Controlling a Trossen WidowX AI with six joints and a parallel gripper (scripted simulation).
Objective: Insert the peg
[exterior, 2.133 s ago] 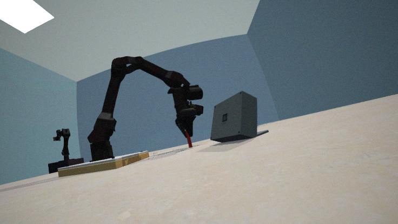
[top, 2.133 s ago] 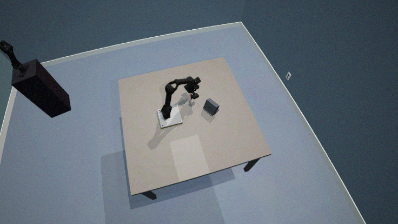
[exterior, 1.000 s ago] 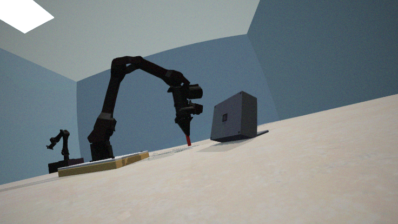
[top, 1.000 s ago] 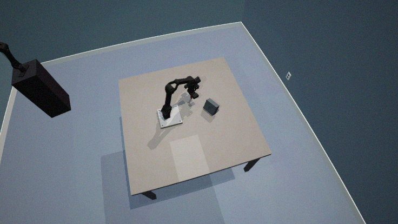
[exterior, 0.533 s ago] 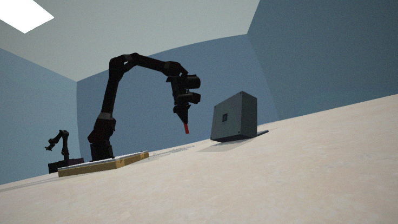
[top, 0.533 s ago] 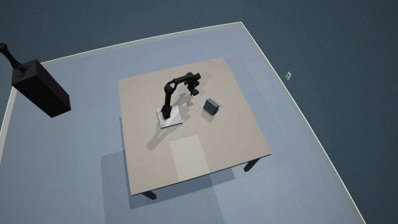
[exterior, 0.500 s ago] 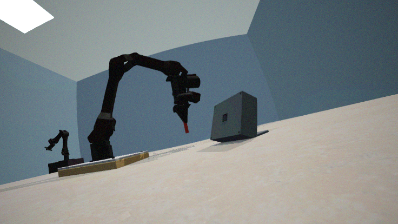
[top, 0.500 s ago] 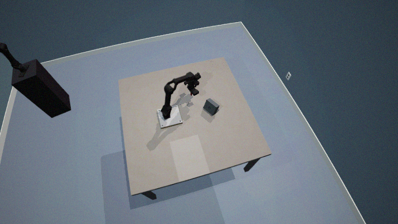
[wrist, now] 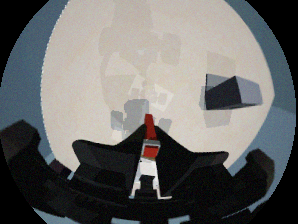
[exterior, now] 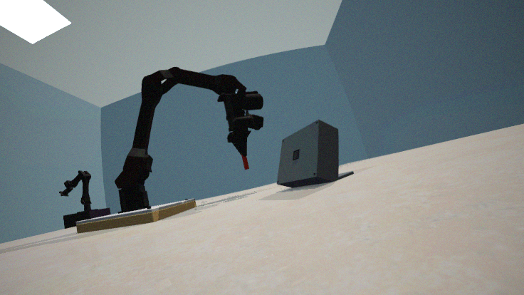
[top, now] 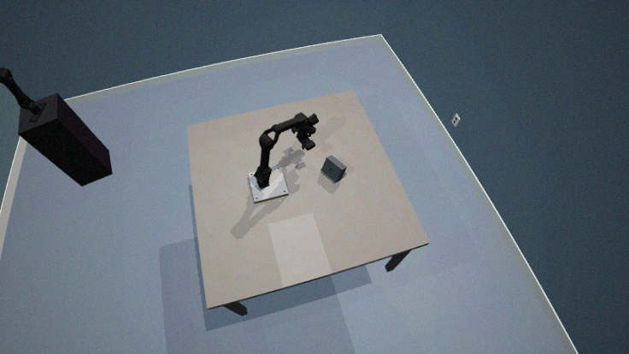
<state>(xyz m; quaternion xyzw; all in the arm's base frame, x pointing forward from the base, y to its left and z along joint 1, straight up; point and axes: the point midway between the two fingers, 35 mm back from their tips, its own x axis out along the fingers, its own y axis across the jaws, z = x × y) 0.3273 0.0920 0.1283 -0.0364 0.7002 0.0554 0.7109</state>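
Now: gripper tip 210 mm to the left of the sloped panel, 110 mm short of it and 60 mm above it. The rest, counted from my gripper tip: red peg 20 mm above.
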